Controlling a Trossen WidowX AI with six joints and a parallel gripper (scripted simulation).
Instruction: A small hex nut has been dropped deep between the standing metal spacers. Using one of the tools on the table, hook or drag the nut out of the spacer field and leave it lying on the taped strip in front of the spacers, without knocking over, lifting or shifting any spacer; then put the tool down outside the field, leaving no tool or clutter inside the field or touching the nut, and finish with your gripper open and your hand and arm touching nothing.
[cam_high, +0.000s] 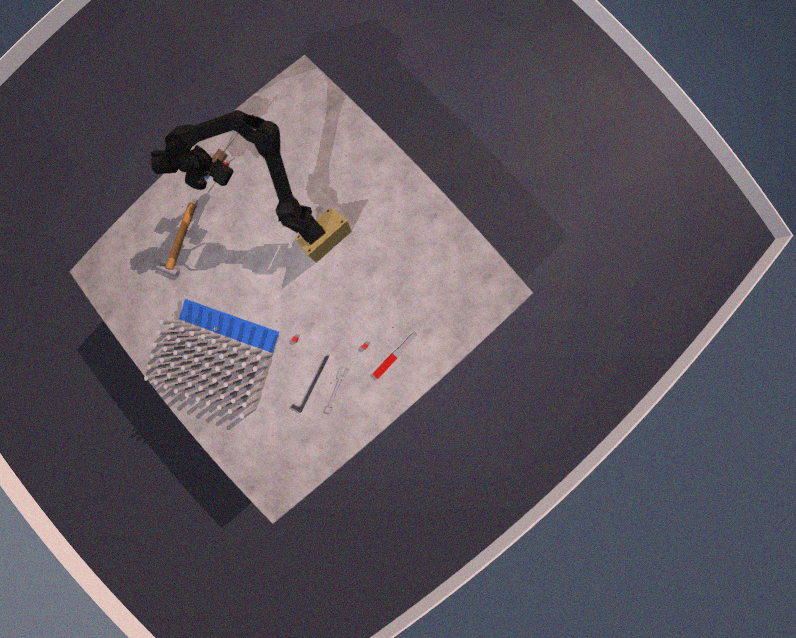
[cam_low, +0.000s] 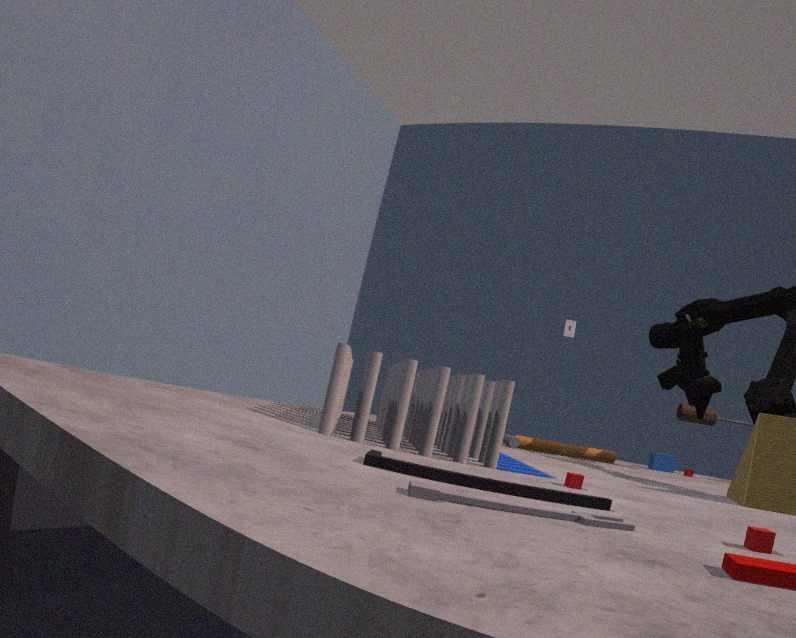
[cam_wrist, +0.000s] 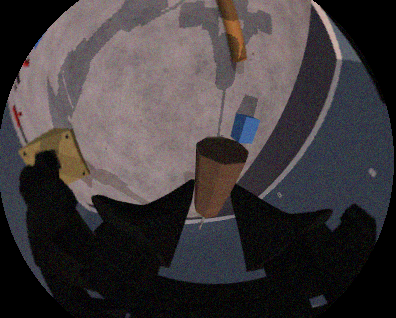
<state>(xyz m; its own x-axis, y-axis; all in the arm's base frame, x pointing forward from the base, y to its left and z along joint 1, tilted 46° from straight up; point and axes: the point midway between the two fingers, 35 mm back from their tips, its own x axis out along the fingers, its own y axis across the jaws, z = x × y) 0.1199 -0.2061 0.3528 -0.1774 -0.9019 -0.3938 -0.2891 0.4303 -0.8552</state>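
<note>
The hook tool lies 100 mm behind my gripper tip and 30 mm to the right of it. From my gripper tip the other things lie so: grey wrench 160 mm ahead, 860 mm to the left, 140 mm below; blue taped strip 340 mm ahead, 430 mm to the left, 140 mm below; blue cube 60 mm ahead, 100 mm to the right, 120 mm below.
</note>
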